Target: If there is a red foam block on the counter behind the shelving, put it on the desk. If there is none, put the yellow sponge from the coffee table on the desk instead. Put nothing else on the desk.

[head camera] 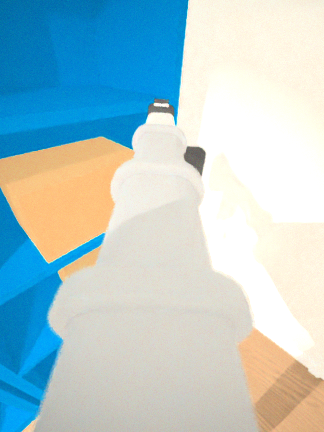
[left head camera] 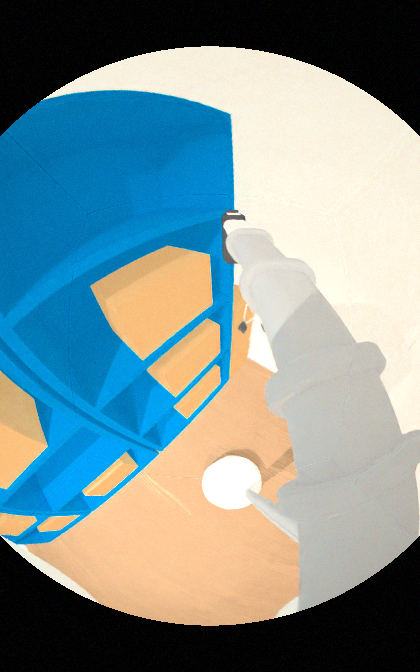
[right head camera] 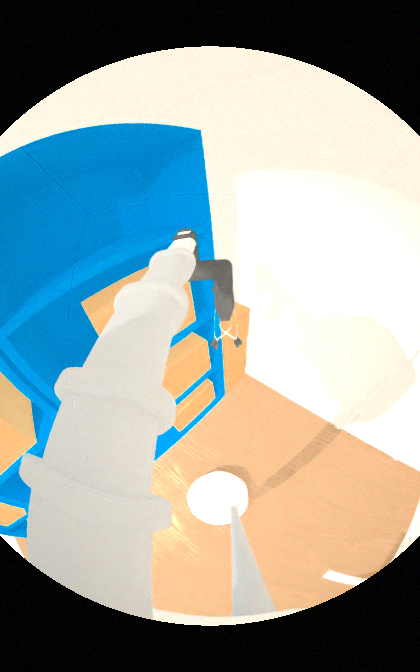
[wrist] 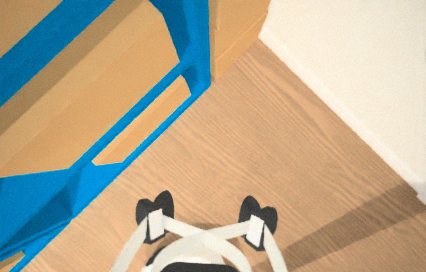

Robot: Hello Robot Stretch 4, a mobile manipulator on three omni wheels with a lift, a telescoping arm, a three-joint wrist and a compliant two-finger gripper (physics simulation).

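Places are measured from the robot's base along level axes (x right, y ahead, z up), in centimetres.
Where they show: gripper, fingertip midpoint: (wrist: 207, 209).
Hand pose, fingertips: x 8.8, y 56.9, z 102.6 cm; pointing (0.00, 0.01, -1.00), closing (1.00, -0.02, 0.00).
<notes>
After its pixels a point has its place.
Blue shelving (head camera: 100, 45) @(x -27.3, y 120.0, z 156.8 cm) (left head camera: 125, 150) (right head camera: 100, 185) (wrist: 200, 30) @(x 4.6, y 91.7, z 62.9 cm) stands on the left. A tan unit (left head camera: 240, 350) (right head camera: 235, 362) (wrist: 235, 30) @(x 15.0, y 104.3, z 36.3 cm), which may be the counter, stands just behind its far end; its top is hidden. My gripper (left head camera: 253, 327) (right head camera: 226, 343) (wrist: 207, 209) @(x 8.8, y 56.9, z 102.6 cm) is open and empty, pointing down beside the shelving's far end and above the floor, at the end of the extended arm. In the head camera view the arm hides the fingers. A red foam block, the yellow sponge, the coffee table and the desk do not show.
Tan boxes (head camera: 70, 200) (left head camera: 160, 305) (right head camera: 187, 365) (wrist: 110, 90) fill several shelves. A white wall (head camera: 260, 100) @(x 43.6, y 107.9, z 141.8 cm) (right head camera: 295, 225) (wrist: 350, 75) @(x 59.9, y 93.0, z 27.4 cm) stands on the right, meeting the wooden floor (left head camera: 200, 560) (right head camera: 300, 525) (wrist: 280, 135) @(x 41.9, y 70.9, z -2.7 cm). A white round object (left head camera: 227, 482) (right head camera: 215, 495) is near the shelving's foot.
</notes>
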